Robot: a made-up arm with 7 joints. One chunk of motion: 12 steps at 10 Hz.
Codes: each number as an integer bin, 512 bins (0 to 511) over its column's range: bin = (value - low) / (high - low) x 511, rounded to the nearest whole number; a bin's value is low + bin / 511 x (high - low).
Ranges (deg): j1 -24..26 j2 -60..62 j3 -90..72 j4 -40..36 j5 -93..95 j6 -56..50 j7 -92..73
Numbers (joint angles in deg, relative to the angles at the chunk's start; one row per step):
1: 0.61 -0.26 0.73 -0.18 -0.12 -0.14 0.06
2: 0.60 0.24 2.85 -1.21 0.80 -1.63 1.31
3: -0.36 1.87 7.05 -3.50 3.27 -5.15 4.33
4: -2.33 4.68 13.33 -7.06 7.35 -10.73 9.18
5: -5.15 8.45 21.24 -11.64 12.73 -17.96 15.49
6: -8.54 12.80 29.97 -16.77 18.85 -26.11 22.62
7: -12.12 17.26 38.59 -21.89 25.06 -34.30 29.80
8: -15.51 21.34 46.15 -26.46 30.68 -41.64 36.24
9: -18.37 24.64 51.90 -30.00 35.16 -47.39 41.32
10: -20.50 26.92 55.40 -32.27 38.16 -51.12 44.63
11: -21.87 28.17 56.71 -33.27 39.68 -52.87 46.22
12: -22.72 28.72 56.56 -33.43 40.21 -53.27 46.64
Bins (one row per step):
1: 252 250 286 268 252 269 285
2: 251 252 293 261 255 262 289
3: 242 259 306 245 262 245 298
4: 221 271 326 221 273 218 313
5: 193 287 351 191 287 183 333
6: 158 305 378 156 304 144 355
7: 121 324 406 122 321 105 377
8: 87 341 429 91 336 69 397
9: 58 355 448 67 348 42 413
10: 36 364 459 52 357 24 423
11: 22 369 463 45 361 15 428
12: 13 372 462 44 362 13 429

